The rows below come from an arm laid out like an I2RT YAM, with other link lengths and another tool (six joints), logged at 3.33 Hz.
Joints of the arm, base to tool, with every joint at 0 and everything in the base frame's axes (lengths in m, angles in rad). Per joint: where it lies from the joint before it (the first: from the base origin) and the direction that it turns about. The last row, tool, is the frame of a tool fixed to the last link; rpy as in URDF.
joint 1: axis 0 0 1 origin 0 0 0.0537
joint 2: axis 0 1 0 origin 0.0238 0.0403 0.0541
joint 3: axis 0 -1 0 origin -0.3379 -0.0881 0
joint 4: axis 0 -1 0 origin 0.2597 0.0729 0.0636
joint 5: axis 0 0 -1 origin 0.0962 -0.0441 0.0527
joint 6: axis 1 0 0 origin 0.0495 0 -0.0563
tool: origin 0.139 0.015 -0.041 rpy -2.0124 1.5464 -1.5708
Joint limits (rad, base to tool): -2.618..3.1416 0..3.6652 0..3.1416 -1.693..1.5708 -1.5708..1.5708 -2.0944..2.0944
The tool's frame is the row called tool.
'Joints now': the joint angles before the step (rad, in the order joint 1, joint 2, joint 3, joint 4, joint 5, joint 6). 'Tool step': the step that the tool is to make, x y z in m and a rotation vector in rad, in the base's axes. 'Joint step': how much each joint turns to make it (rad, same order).
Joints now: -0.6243 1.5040 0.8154 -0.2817 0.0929 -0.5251
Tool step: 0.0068 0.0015 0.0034 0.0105 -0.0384 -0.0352
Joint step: 0.0075 -0.0042 0.0015 0.0146 -0.0008 0.0529
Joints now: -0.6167 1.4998 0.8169 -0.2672 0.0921 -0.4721
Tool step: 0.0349 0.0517 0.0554 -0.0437 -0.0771 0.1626
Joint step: 0.1714 -0.1284 0.0671 -0.1077 0.0043 0.0077
